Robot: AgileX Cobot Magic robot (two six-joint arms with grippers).
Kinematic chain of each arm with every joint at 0, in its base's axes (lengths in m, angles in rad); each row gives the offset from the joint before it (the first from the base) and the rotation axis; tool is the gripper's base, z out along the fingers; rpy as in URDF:
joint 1: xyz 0 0 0.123 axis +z
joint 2: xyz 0 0 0 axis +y
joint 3: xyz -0.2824 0 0.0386 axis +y
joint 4: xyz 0.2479 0 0.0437 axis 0.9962 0 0.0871
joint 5: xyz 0 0 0 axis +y
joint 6: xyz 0.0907 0 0.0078 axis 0.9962 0 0.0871
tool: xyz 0 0 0 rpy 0 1.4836 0
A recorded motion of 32 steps. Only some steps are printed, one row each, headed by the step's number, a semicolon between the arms.
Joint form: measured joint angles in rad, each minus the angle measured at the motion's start. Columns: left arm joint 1, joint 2, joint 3, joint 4, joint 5, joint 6; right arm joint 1, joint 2, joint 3, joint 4, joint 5, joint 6.
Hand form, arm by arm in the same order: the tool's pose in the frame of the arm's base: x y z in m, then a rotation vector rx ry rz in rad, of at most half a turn. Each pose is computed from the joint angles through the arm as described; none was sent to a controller.
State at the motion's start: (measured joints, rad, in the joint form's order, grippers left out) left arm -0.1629 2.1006 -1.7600 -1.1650 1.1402 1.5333; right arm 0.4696 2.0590 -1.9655 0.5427 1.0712 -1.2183
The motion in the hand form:
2: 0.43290 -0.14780 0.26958 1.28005 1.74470 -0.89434; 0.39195 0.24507 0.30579 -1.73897 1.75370 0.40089
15: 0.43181 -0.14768 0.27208 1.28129 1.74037 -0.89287; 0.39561 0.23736 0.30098 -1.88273 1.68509 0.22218
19: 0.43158 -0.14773 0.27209 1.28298 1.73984 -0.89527; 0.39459 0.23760 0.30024 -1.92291 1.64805 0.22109
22: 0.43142 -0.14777 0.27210 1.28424 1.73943 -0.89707; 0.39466 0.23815 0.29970 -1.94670 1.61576 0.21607
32: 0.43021 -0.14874 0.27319 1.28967 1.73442 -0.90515; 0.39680 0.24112 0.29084 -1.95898 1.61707 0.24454
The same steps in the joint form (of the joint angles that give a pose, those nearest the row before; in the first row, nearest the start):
2: 0.0009 -0.0116 0.0000 0.0010 0.0000 0.0000; 0.0000 0.0000 0.0000 -0.0022 0.0011 -0.0169
15: 0.0009 -0.0176 0.0008 0.0010 0.0016 -0.0007; 0.0010 0.0002 -0.0001 -0.1294 0.0036 -0.0999
19: 0.0009 -0.0177 0.0009 0.0010 0.0041 -0.0007; 0.0010 0.0012 -0.0002 -0.1230 0.0159 -0.1420
22: 0.0009 -0.0176 0.0009 0.0010 0.0060 -0.0007; 0.0010 0.0032 -0.0010 -0.1171 0.0170 -0.1752
32: -0.0010 -0.0197 0.0009 -0.0008 0.0133 -0.0007; 0.0017 0.0235 -0.0010 -0.0993 0.0199 -0.1881

